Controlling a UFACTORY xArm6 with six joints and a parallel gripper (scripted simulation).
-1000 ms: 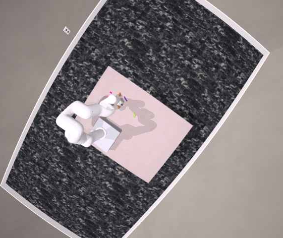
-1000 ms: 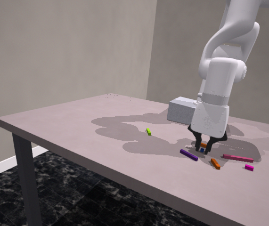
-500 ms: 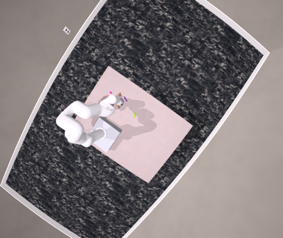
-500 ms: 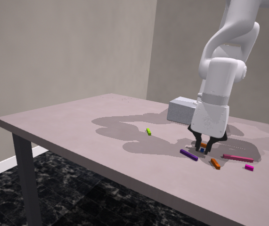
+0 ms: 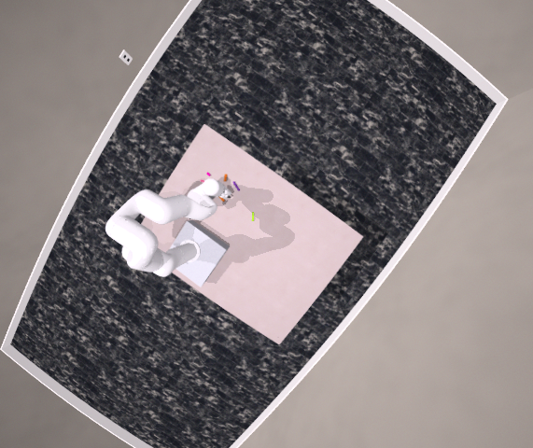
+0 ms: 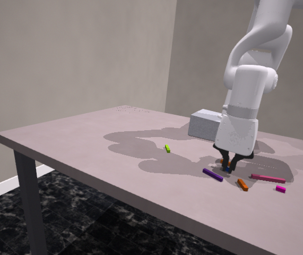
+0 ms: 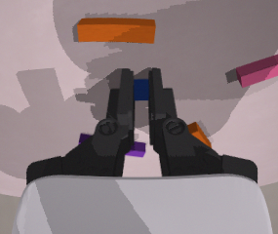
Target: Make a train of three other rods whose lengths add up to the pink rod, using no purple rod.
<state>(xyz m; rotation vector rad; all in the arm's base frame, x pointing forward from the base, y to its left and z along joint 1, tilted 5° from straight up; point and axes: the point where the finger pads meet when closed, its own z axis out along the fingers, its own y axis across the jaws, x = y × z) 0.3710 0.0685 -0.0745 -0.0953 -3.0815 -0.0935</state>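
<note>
Now: the blue rod 2 cm below my hand. Also, from my hand: magenta rod 14 cm to the left, 2 cm below, 2 cm ahead; then purple rod 6 cm ahead, 3 cm to the right, 2 cm below; then pink rod 11 cm to the left, 2 cm below, 2 cm behind.
</note>
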